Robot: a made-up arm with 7 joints. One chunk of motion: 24 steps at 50 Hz.
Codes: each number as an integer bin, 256 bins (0 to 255) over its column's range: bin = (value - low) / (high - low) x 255, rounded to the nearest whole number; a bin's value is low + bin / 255 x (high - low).
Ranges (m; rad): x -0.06..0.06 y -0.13..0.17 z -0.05..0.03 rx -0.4..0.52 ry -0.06..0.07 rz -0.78..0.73
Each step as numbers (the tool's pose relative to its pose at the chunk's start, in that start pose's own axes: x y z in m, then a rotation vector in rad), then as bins.
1 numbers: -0.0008 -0.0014 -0.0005 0.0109 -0.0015 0.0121
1 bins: 126 109 158 114 115 134
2 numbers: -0.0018 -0.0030 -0.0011 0.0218 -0.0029 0.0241
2 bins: 124 108 156 117 112 136
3 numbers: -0.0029 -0.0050 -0.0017 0.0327 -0.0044 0.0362
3 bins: 121 106 154 120 109 138
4 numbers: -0.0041 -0.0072 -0.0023 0.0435 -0.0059 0.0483
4 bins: 119 104 152 123 106 140
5 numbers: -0.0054 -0.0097 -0.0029 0.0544 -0.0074 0.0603
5 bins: 116 102 150 126 103 142
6 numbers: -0.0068 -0.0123 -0.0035 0.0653 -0.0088 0.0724
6 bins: 113 100 148 129 100 144
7 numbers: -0.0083 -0.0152 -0.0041 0.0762 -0.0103 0.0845
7 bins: 110 98 146 132 97 146
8 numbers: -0.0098 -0.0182 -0.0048 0.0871 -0.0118 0.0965
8 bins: 107 95 144 135 95 148
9 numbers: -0.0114 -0.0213 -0.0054 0.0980 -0.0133 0.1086
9 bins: 103 92 142 138 92 150
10 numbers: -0.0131 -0.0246 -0.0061 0.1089 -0.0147 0.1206
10 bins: 100 90 140 141 89 152
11 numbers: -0.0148 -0.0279 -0.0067 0.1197 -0.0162 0.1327
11 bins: 96 87 138 144 86 154
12 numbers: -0.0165 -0.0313 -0.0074 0.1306 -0.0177 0.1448
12 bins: 92 84 136 147 83 156
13 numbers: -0.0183 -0.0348 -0.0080 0.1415 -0.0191 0.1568
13 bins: 89 81 134 150 80 158
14 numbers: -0.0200 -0.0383 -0.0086 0.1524 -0.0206 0.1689
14 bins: 85 78 132 153 77 160
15 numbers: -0.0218 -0.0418 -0.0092 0.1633 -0.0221 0.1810
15 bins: 81 75 130 156 74 162
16 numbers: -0.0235 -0.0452 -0.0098 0.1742 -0.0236 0.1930
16 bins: 78 72 128 159 71 164
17 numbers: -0.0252 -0.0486 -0.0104 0.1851 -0.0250 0.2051
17 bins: 74 69 126 162 69 166
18 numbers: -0.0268 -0.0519 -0.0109 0.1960 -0.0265 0.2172
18 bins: 71 66 125 165 66 168
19 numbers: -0.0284 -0.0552 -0.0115 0.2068 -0.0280 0.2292
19 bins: 67 64 123 168 63 170
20 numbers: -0.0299 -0.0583 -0.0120 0.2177 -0.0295 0.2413
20 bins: 64 61 121 171 60 172
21 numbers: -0.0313 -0.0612 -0.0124 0.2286 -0.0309 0.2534
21 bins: 61 58 120 174 57 175
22 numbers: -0.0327 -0.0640 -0.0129 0.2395 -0.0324 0.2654
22 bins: 58 56 118 177 54 177
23 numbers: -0.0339 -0.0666 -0.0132 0.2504 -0.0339 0.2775
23 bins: 55 54 117 180 51 179
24 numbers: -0.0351 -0.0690 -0.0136 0.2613 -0.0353 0.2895
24 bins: 53 52 116 183 48 181
